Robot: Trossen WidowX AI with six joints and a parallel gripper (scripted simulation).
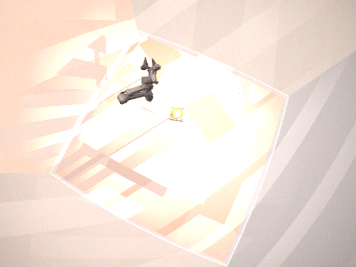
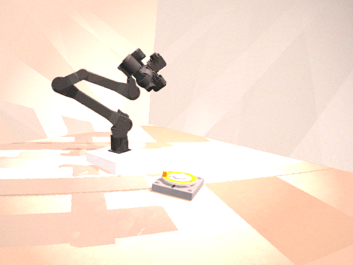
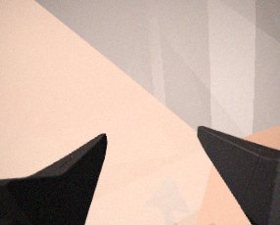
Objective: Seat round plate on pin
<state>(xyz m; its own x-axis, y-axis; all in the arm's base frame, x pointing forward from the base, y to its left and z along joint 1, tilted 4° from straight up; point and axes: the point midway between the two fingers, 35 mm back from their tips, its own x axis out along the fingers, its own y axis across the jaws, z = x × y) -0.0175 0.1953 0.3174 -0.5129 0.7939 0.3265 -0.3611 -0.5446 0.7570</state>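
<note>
Right now the grey square base is 35 cm ahead of my gripper tip, 25 cm to the right of it and 35 cm below it.
</note>
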